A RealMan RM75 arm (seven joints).
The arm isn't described. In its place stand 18 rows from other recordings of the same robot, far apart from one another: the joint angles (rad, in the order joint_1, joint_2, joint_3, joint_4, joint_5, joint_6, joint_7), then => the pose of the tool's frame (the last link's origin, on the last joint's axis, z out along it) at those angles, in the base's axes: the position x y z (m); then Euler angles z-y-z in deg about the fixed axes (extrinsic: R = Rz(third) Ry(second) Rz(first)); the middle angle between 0 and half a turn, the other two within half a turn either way.
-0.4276 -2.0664 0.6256 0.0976 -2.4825 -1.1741 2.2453 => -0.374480 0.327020 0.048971 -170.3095 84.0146 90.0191
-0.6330 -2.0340 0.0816 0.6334 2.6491 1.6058 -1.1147 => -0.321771 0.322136 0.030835 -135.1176 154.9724 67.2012
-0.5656 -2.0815 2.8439 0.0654 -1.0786 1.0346 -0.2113 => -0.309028 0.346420 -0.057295 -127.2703 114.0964 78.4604
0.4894 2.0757 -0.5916 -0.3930 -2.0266 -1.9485 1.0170 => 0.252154 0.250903 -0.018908 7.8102 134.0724 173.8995
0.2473 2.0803 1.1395 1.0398 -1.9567 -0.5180 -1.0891 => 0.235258 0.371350 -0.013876 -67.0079 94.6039 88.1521
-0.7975 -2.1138 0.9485 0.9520 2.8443 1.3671 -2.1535 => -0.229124 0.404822 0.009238 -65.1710 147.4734 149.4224
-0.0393 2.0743 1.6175 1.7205 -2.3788 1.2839 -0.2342 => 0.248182 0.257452 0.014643 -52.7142 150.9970 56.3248
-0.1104 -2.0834 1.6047 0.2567 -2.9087 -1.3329 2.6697 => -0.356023 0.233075 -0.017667 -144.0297 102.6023 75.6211
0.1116 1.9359 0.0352 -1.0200 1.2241 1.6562 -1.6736 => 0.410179 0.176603 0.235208 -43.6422 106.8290 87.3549
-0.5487 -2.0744 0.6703 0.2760 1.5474 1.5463 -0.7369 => -0.248424 0.328775 -0.017888 -150.4124 122.1445 39.7145
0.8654 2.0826 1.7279 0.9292 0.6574 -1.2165 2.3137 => 0.144021 0.408843 -0.054402 -117.7396 155.3944 39.2537
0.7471 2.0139 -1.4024 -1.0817 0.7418 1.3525 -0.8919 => 0.163809 0.394077 -0.016799 -120.0332 157.7813 37.5923
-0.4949 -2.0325 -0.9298 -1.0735 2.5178 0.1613 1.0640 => -0.125589 0.366983 -0.101815 -80.5453 126.0947 69.0985
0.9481 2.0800 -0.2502 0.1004 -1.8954 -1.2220 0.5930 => 0.144401 0.384928 -0.093948 -26.9748 128.6774 143.8717
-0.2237 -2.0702 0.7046 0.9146 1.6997 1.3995 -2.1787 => -0.324704 0.299873 0.079284 171.3256 127.9428 69.7045
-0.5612 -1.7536 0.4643 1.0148 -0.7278 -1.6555 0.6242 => -0.312570 0.356259 0.214427 -152.2814 143.8085 107.1958
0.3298 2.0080 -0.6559 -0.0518 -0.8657 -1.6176 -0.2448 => 0.346824 0.277274 0.062078 -81.4669 85.6347 111.9432
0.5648 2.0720 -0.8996 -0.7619 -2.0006 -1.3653 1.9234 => 0.244140 0.362844 -0.006265 -9.9616 154.3630 122.9575
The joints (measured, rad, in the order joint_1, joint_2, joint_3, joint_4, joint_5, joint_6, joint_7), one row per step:
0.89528, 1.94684, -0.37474, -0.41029, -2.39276, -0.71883, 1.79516
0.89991, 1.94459, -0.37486, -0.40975, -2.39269, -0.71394, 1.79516
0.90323, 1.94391, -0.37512, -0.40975, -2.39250, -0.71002, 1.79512
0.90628, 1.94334, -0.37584, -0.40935, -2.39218, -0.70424, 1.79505
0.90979, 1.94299, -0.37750, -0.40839, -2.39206, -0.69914, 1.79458
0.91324, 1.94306, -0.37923, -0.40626, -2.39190, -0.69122, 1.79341
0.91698, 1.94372, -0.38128, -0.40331, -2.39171, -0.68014, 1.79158
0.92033, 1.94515, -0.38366, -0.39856, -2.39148, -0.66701, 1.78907
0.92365, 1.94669, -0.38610, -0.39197, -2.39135, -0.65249, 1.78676
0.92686, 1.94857, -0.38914, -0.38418, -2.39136, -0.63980, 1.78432
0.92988, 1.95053, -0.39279, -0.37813, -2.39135, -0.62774, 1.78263
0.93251, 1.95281, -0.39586, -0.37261, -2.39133, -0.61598, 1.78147
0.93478, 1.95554, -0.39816, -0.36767, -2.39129, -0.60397, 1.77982
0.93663, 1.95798, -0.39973, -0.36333, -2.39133, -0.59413, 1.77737
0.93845, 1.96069, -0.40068, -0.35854, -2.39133, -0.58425, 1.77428
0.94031, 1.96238, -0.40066, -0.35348, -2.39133, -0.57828, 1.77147
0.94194, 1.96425, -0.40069, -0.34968, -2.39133, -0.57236, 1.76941
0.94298, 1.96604, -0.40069, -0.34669, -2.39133, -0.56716, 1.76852
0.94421, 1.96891, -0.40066, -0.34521, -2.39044, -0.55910, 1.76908
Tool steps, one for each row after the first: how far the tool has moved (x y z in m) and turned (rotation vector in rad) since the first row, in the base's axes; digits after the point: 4 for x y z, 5 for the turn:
-0.0015, 0.0018, 0.0016, 0.00519, -0.00342, 0.00258
-0.0028, 0.0031, 0.0023, 0.00879, -0.00569, 0.00449
-0.0037, 0.0043, 0.0031, 0.01328, -0.00878, 0.00546
-0.0050, 0.0055, 0.0034, 0.01590, -0.01233, 0.00755
-0.0060, 0.0067, 0.0034, 0.01937, -0.01693, 0.00852
-0.0069, 0.0079, 0.0031, 0.02397, -0.02295, 0.00879
-0.0074, 0.0089, 0.0021, 0.02784, -0.02939, 0.00778
-0.0077, 0.0096, 0.0006, 0.03116, -0.03559, 0.00548
-0.0081, 0.0100, -0.0017, 0.03131, -0.04095, 0.00370
-0.0086, 0.0105, -0.0036, 0.03212, -0.04664, 0.00239
-0.0089, 0.0109, -0.0056, 0.03328, -0.05143, 0.00048
-0.0092, 0.0112, -0.0075, 0.03508, -0.05618, -0.00169
-0.0093, 0.0113, -0.0092, 0.03607, -0.06056, -0.00305
-0.0094, 0.0114, -0.0112, 0.03672, -0.06467, -0.00448
-0.0097, 0.0113, -0.0130, 0.03539, -0.06654, -0.00502
-0.0100, 0.0113, -0.0146, 0.03503, -0.06826, -0.00575
-0.0101, 0.0112, -0.0159, 0.03504, -0.06911, -0.00720
-0.0103, 0.0113, -0.0171, 0.03842, -0.06933, -0.01000

